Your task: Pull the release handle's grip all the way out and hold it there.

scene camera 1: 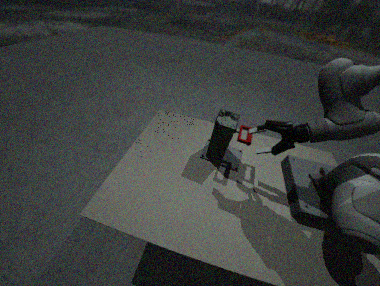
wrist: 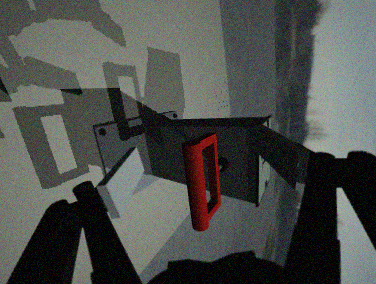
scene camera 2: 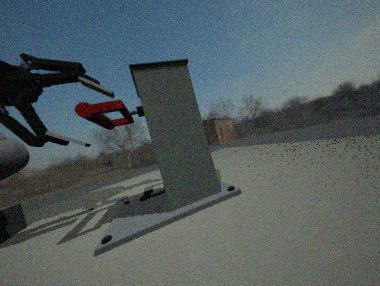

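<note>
The red release handle's grip (scene camera 1: 240, 135) (scene camera 2: 84, 110) (wrist: 197, 190) is a rectangular loop with a thick outer bar. A short thin rod (scene camera 2: 134, 112) joins it to the upper part of an upright grey-green post (scene camera 1: 220, 145) (scene camera 2: 175, 135) (wrist: 235, 142). A short length of rod shows between loop and post. My gripper (scene camera 1: 255, 142) (scene camera 2: 101, 120) (wrist: 196, 149) is wide open and empty. In the second scene view one fingertip is above the grip and the other below it. In the wrist view the grip lies between the spread fingers, with a gap on each side.
The post stands on a flat bolted base plate (scene camera 2: 135, 222) (wrist: 112, 142) on the pale table top (scene camera 1: 125, 200). A grey box (scene camera 1: 312, 192) sits near the arm (scene camera 1: 345, 95), below and to the right of the gripper. Shadows of arm and handle fall on the table.
</note>
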